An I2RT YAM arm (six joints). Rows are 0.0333 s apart.
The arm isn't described. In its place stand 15 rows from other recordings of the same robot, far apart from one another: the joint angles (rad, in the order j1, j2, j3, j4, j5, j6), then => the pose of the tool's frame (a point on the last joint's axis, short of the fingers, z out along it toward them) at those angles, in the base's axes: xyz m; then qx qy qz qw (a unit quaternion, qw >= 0).
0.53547 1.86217 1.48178 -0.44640 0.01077 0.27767 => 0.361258 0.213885 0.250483 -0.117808 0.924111 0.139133 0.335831
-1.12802 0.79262 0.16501 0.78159 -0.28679 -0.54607 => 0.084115 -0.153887 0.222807 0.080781 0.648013 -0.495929 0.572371
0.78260 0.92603 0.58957 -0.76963 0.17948 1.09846 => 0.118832 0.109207 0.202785 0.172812 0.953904 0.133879 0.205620
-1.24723 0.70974 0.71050 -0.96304 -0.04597 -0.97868 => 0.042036 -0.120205 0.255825 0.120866 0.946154 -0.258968 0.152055
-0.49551 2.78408 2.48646 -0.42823 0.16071 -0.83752 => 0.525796 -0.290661 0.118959 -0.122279 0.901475 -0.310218 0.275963
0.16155 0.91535 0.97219 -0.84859 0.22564 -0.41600 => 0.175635 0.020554 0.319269 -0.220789 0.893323 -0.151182 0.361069
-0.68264 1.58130 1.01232 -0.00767 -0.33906 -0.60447 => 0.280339 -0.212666 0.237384 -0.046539 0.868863 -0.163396 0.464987
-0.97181 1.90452 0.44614 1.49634 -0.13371 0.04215 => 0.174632 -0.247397 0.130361 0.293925 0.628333 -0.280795 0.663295
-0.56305 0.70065 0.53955 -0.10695 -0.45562 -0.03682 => 0.153663 -0.078469 0.275565 0.069280 0.783656 -0.002917 0.617312
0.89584 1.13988 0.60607 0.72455 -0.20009 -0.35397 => 0.155742 0.205916 0.301004 -0.433010 0.468616 0.266633 0.722363
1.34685 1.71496 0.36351 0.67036 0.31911 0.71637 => 0.067197 0.244739 0.080812 -0.211314 0.868489 0.290948 0.341208
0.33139 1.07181 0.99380 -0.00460 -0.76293 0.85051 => 0.220817 0.101996 0.377806 -0.068452 0.724663 0.577676 0.369417
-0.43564 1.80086 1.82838 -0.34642 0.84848 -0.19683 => 0.365943 -0.199795 0.406684 0.327421 0.704581 -0.483092 0.403712
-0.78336 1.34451 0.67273 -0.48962 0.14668 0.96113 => 0.161669 -0.168354 0.165060 0.757350 0.616584 -0.053466 0.208294
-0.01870 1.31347 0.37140 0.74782 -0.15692 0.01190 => 0.252596 0.000841 0.184874 -0.038001 0.770640 0.058383 0.633452
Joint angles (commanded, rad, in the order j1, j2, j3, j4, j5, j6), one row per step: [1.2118, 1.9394, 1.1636, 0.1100, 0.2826, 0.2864]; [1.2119, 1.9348, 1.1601, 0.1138, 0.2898, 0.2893]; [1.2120, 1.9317, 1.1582, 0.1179, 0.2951, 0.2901]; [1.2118, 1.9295, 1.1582, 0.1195, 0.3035, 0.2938]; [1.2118, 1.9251, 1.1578, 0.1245, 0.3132, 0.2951]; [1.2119, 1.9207, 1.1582, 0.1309, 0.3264, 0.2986]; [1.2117, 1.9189, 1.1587, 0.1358, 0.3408, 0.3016]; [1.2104, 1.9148, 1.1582, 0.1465, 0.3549, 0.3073]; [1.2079, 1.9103, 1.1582, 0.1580, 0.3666, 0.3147]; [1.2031, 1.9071, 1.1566, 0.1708, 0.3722, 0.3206]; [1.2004, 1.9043, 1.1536, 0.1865, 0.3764, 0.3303]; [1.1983, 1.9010, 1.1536, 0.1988, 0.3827, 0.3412]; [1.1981, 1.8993, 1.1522, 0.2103, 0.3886, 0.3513]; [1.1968, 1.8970, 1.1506, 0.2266, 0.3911, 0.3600]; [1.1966, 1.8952, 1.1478, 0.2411, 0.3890, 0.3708]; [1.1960, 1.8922, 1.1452, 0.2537, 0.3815, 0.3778]
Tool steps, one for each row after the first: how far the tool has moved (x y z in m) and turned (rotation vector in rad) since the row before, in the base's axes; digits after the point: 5 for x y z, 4 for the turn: [-0.00006, -0.00075, 0.00114, 0.0046, -0.0041, -0.0073]; [0.00002, -0.00033, 0.00104, 0.0043, -0.0044, -0.0046]; [0.00032, -0.00021, 0.00106, 0.0038, -0.0039, -0.0090]; [0.00028, -0.00019, 0.00211, 0.0071, -0.0079, -0.0085]; [0.00042, -0.00003, 0.00251, 0.0097, -0.0092, -0.0125]; [0.00059, -0.00005, 0.00139, 0.0055, -0.0086, -0.0135]; [0.00101, -0.00020, 0.00251, 0.0139, -0.0093, -0.0159]; [0.00143, -0.00026, 0.00288, 0.0171, -0.0074, -0.0161]; [0.00209, -0.00066, 0.00196, 0.0160, -0.0045, -0.0125]; [0.00121, -0.00037, 0.00162, 0.0197, -0.0019, -0.0111]; [0.00114, -0.00005, 0.00247, 0.0202, -0.0022, -0.0128]; [0.00033, 0.00008, 0.00133, 0.0163, -0.0011, -0.0101]; [0.00072, 0.00013, 0.00194, 0.0210, -0.0021, -0.0075]; [0.00007, 0.00014, 0.00118, 0.0199, 0.0026, -0.0033]; [0.00002, 0.00004, 0.00151, 0.0179, 0.0029, 0.0029]
